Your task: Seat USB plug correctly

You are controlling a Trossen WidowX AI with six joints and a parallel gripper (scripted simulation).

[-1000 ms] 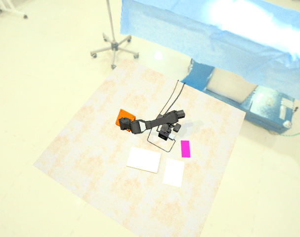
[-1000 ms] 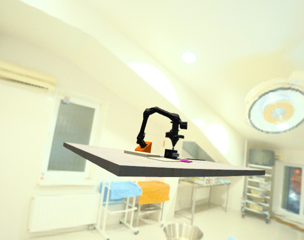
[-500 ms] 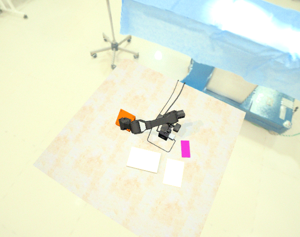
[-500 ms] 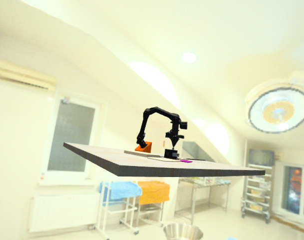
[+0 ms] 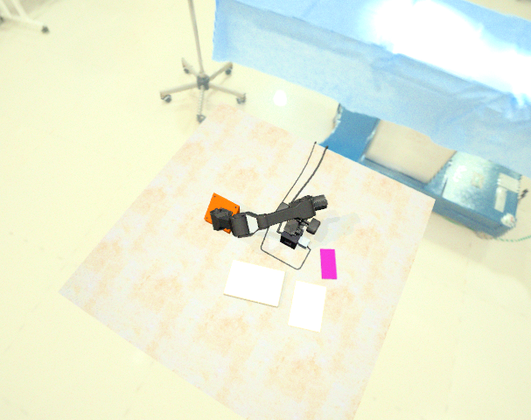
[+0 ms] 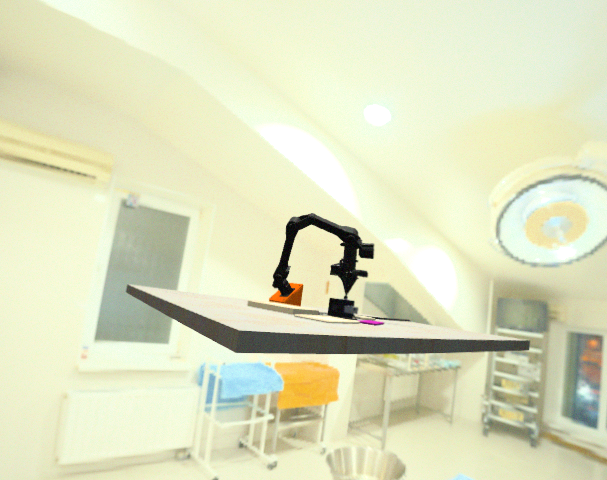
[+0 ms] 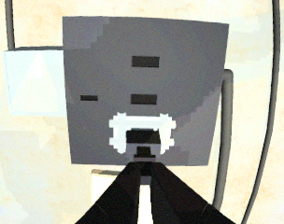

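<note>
My gripper tip is 1 cm above the USB plug. The rest, counted from my gripper tip: magenta card: 20 cm ahead, 10 cm below, 6 cm to the right.
</note>
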